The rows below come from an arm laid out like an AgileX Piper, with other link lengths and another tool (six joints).
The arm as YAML. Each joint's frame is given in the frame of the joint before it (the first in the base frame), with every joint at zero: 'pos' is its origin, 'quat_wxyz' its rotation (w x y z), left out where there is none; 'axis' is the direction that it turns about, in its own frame. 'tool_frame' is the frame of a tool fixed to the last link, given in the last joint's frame.
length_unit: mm
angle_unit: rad
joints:
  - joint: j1
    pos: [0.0, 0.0, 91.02]
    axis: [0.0, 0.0, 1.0]
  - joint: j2
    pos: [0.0, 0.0, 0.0]
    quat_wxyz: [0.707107, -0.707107, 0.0, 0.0]
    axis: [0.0, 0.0, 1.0]
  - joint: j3
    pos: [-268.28, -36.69, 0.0]
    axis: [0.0, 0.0, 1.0]
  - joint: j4
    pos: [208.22, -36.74, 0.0]
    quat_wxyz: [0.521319, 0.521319, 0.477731, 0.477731]
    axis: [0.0, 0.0, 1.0]
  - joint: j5
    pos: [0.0, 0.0, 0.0]
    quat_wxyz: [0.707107, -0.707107, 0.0, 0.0]
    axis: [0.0, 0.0, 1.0]
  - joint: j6
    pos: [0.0, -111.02, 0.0]
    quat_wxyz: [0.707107, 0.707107, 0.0, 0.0]
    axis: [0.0, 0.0, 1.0]
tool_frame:
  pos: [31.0, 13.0, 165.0]
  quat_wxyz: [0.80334, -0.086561, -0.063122, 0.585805]
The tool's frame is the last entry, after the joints.
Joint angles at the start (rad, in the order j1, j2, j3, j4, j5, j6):
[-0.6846, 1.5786, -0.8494, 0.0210, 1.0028, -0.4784]
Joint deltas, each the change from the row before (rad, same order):
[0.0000, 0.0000, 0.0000, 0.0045, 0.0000, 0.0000]
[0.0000, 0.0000, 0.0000, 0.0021, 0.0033, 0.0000]
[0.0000, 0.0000, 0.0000, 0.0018, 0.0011, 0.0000]
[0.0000, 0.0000, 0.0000, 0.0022, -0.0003, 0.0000]
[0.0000, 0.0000, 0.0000, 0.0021, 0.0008, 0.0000]
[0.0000, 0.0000, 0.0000, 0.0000, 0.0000, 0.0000]
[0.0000, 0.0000, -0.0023, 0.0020, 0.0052, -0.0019]
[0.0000, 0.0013, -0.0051, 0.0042, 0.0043, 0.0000]
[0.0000, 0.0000, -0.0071, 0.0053, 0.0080, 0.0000]
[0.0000, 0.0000, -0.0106, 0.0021, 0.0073, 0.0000]
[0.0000, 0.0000, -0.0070, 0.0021, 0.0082, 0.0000]
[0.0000, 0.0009, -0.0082, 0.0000, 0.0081, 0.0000]
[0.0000, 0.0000, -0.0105, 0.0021, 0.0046, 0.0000]
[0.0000, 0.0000, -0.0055, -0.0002, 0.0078, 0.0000]
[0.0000, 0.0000, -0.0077, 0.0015, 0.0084, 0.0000]
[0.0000, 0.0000, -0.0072, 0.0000, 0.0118, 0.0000]
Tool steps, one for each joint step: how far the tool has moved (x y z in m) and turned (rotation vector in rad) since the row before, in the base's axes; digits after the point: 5 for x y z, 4 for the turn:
[0.00072, 0.00087, 0.00001, 0.0028, -0.0023, -0.0027]
[-0.00035, 0.00098, 0.00019, 0.0034, 0.0015, -0.0012]
[0.00006, 0.00054, 0.00007, 0.0018, -0.0001, -0.0011]
[0.00042, 0.00037, -0.00001, 0.0012, -0.0013, -0.0013]
[0.00017, 0.00054, 0.00005, 0.0018, -0.0005, -0.0012]
[0.00000, 0.00000, 0.00000, 0.0000, 0.0000, 0.0000]
[-0.00011, 0.00069, 0.00058, 0.0032, 0.0010, 0.0008]
[0.00118, 0.00042, 0.00069, 0.0030, -0.0018, -0.0024]
[0.00130, 0.00072, 0.00137, 0.0040, -0.0021, -0.0029]
[0.00195, -0.00086, 0.00176, -0.0006, -0.0038, -0.0010]
[0.00070, 0.00018, 0.00136, 0.0023, -0.0003, -0.0009]
[0.00064, -0.00047, 0.00135, 0.0007, 0.0005, 0.0003]
[0.00245, -0.00127, 0.00163, -0.0023, -0.0058, -0.0010]
[-0.00006, 0.00004, 0.00114, 0.0015, 0.0017, 0.0004]
[0.00073, -0.00004, 0.00149, 0.0016, -0.0004, -0.0005]
[-0.00038, 0.00039, 0.00160, 0.0032, 0.0033, 0.0005]

